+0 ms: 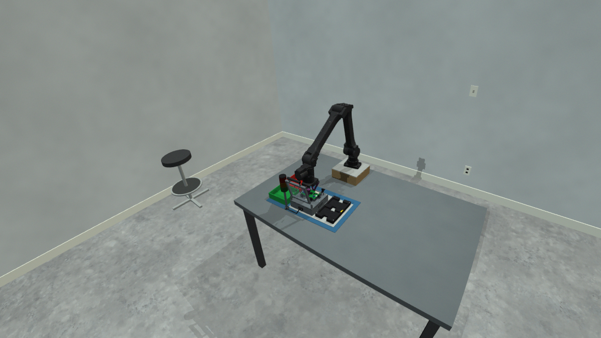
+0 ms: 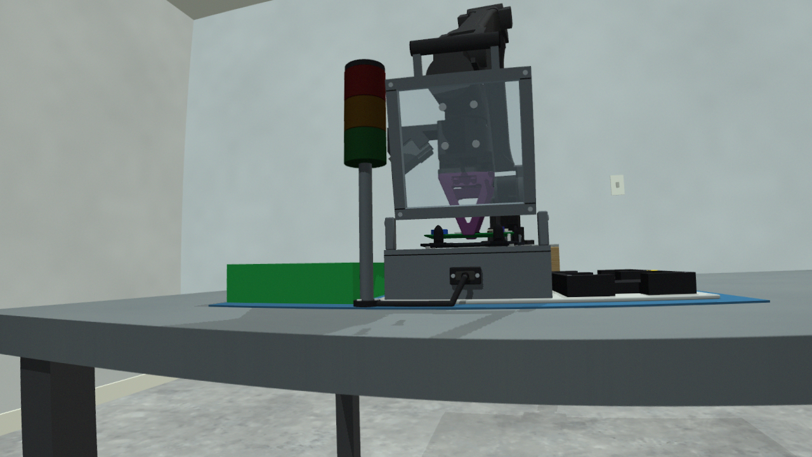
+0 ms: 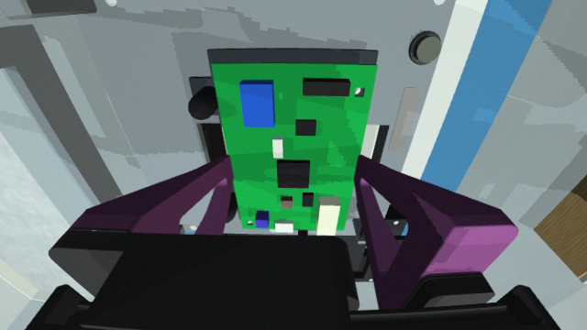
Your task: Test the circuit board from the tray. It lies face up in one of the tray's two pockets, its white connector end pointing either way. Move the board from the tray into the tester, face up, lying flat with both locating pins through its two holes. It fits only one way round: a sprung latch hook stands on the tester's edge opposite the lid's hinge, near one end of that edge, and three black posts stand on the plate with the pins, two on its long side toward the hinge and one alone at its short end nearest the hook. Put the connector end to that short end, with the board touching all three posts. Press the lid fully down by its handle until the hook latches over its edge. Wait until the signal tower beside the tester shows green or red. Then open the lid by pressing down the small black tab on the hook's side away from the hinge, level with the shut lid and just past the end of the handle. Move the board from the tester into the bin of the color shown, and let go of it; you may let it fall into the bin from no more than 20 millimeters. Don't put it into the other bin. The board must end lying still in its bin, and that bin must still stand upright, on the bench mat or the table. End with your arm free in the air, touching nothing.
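My gripper is now right at the green circuit board. Round my hand: black tester plate 1 cm ahead, 1 cm to the left, 1 cm below; then black latch hook 5 cm behind, 7 cm to the left; then clear lid 12 cm ahead, 2 cm to the right, 10 cm above.
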